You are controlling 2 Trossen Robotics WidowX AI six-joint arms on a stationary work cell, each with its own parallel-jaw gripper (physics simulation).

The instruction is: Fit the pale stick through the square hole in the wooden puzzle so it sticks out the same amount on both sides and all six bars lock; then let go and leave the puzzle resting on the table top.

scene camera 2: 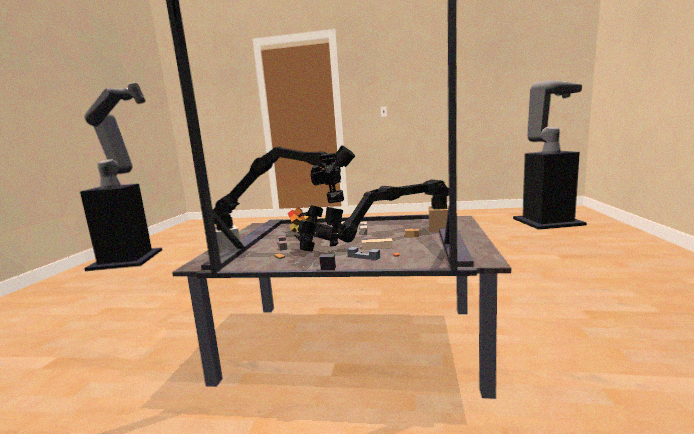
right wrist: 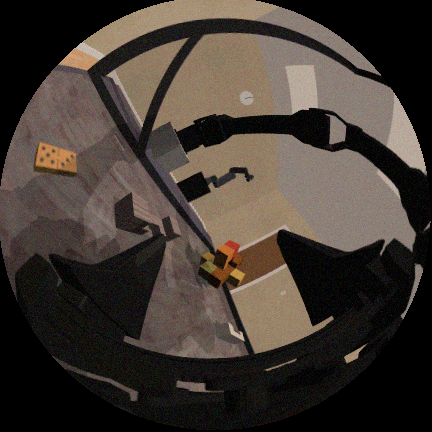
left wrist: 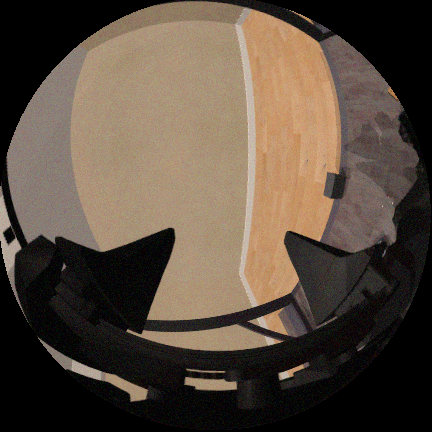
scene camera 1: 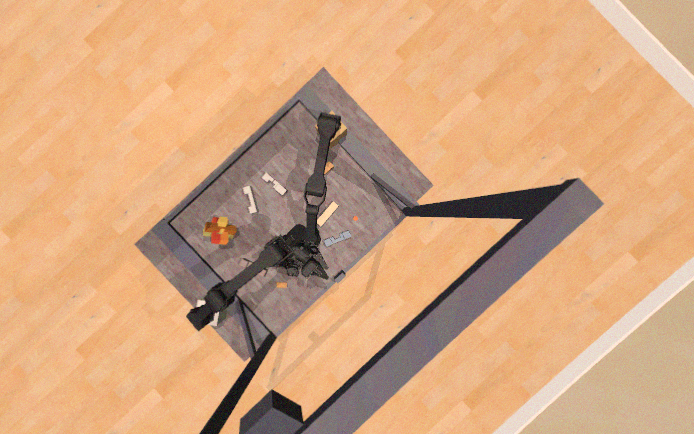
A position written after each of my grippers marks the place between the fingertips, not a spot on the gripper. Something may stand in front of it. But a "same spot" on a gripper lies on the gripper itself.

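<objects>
I can see my left gripper in scene camera 1 and scene camera 2, and it appears in the left wrist view [232, 235] as well, while in the right wrist view it is out of frame. On that gripper, [scene camera 1: 318, 271] and [scene camera 2: 329, 166] are the same spot.
</objects>
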